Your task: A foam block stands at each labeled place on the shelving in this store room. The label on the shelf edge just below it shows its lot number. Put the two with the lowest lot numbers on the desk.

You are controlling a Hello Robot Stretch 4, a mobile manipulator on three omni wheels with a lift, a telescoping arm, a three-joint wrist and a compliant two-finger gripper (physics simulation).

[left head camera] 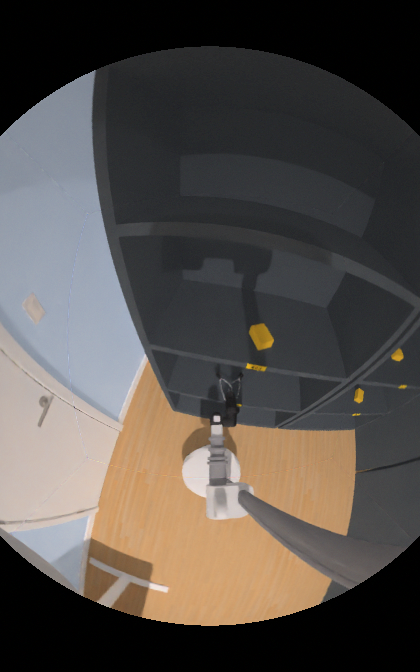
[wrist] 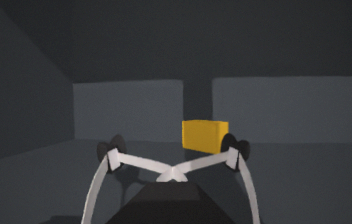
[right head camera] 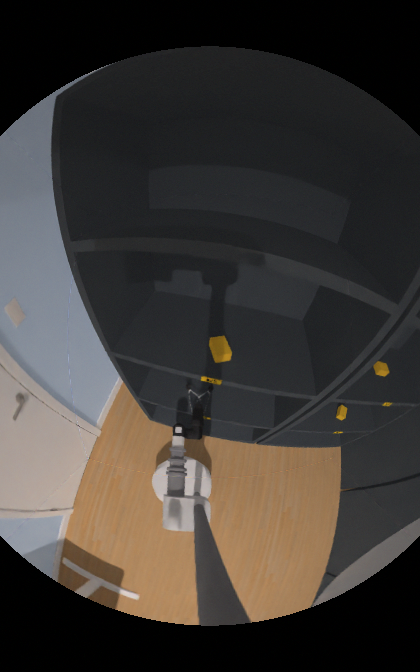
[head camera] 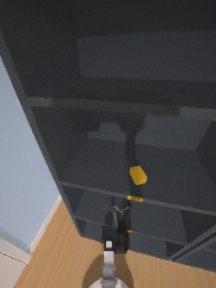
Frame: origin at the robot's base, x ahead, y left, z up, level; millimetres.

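Where they show: gripper, fingertip midpoint: (wrist: pixel 173 146) (head camera: pixel 121 201).
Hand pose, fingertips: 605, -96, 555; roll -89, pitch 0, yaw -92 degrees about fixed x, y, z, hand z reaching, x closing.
Each offset is from my fingertips to the top centre of the thing, as dx, dy, dz. "*": to the spot under its first point.
A yellow foam block (head camera: pixel 138 175) (left head camera: pixel 261 336) (right head camera: pixel 220 349) (wrist: pixel 202 135) stands on a shelf board of the dark shelving. The yellow label @[* -191, -35, +397] (head camera: pixel 135 198) (left head camera: pixel 256 367) (right head camera: pixel 211 380) on the edge below it is too blurred to read surely. My gripper (head camera: pixel 121 205) (left head camera: pixel 230 376) (right head camera: pixel 199 387) (wrist: pixel 173 146) is open and empty, in front of the shelving. In the wrist view the block is beyond the fingertips, right of the middle, its lower right partly behind the right fingertip. Two more foam blocks, a lower one (left head camera: pixel 359 395) (right head camera: pixel 341 412) and an upper one (left head camera: pixel 397 355) (right head camera: pixel 381 369), stand in the bay to the right.
An upright divider (left head camera: pixel 345 384) separates the two bays. A small part of a lower yellow label @[* -196, -54, -63] (head camera: pixel 129 231) (left head camera: pixel 239 405) (right head camera: pixel 207 418) shows beside the wrist. A door handle (left head camera: pixel 45 407) (right head camera: pixel 19 402) is at the left. A pale T-shaped bar (left head camera: pixel 129 580) (right head camera: pixel 100 582) is low at the left.
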